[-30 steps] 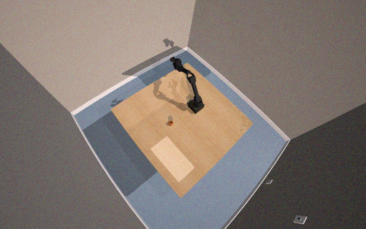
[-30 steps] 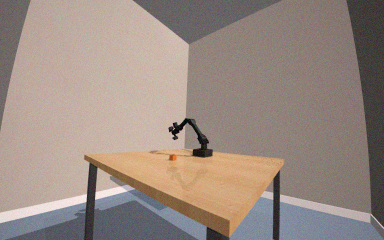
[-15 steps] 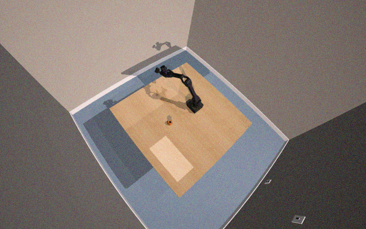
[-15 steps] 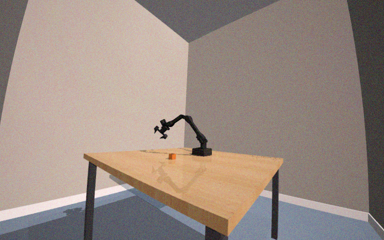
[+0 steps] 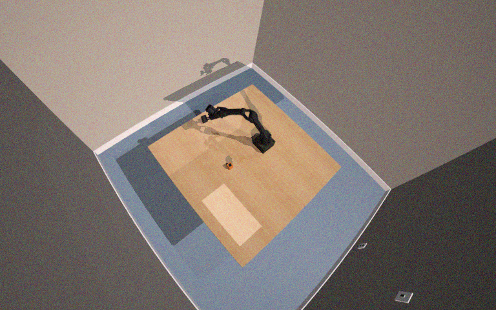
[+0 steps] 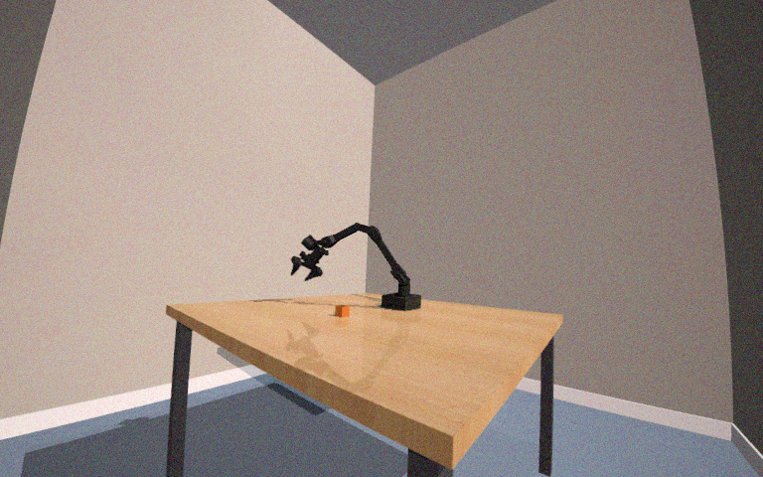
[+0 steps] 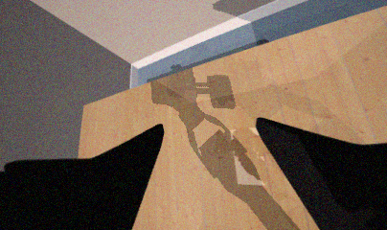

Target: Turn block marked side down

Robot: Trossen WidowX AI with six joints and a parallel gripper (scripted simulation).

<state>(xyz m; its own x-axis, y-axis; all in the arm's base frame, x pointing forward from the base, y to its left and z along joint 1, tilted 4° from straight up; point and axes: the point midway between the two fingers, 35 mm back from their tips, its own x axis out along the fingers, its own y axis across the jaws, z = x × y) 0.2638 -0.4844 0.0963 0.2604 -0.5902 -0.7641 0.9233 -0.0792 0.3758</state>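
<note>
The orange block lies 110 mm ahead of my gripper tip, 450 mm to the left of it and 100 mm below it.
</note>
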